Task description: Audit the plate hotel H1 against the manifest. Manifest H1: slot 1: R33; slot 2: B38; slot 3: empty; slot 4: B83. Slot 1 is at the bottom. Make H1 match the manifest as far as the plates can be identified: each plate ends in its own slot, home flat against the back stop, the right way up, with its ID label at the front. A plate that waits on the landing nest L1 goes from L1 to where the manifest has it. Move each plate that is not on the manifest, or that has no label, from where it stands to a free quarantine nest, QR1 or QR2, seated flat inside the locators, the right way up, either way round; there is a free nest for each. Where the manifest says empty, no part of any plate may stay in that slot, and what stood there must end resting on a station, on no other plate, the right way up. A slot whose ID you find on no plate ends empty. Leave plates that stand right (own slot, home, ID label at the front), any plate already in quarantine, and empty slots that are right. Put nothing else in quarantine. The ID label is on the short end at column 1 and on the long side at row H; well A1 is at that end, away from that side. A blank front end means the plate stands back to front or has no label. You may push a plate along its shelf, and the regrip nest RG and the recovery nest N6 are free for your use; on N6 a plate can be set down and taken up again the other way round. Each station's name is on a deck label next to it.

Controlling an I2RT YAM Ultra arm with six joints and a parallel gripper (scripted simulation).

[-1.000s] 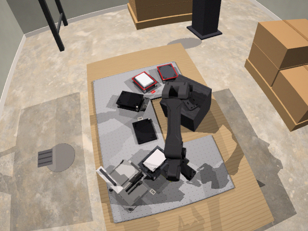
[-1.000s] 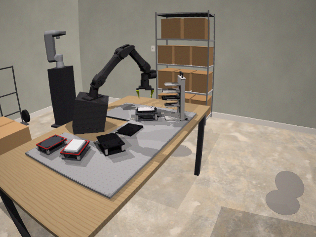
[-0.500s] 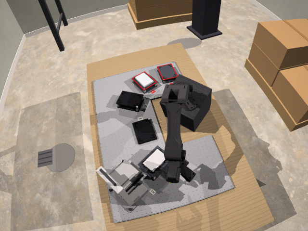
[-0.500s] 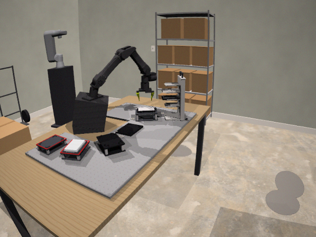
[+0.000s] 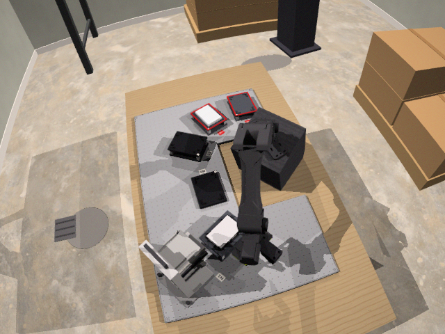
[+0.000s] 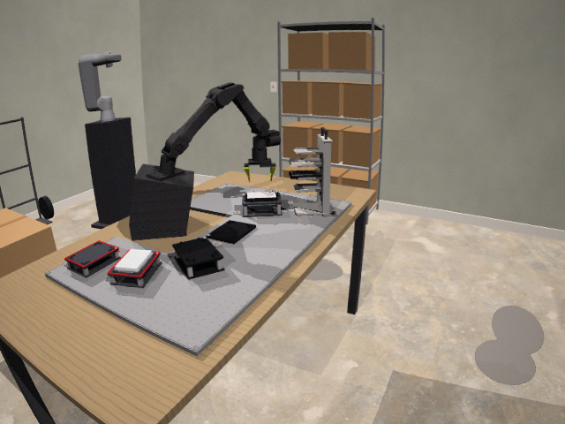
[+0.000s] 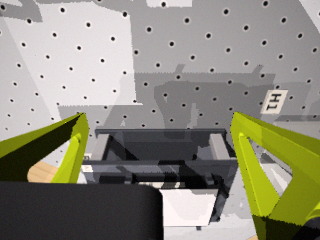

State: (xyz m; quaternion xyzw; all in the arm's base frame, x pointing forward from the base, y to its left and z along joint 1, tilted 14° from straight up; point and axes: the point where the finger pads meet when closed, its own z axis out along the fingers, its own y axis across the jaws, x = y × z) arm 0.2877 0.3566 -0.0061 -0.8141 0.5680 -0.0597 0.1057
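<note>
My hand is 13 cm to the left of the regrip nest, 5 cm short of it and 4 cm above it. The rest, counted from my hand: RG deck label (17 cm to the right, 10 cm below, 5 cm behind); then H1 deck label (14 cm ahead, 10 cm below, 1 cm to the left); then dark well plate (22 cm ahead, 6 cm to the right, 6 cm above).
</note>
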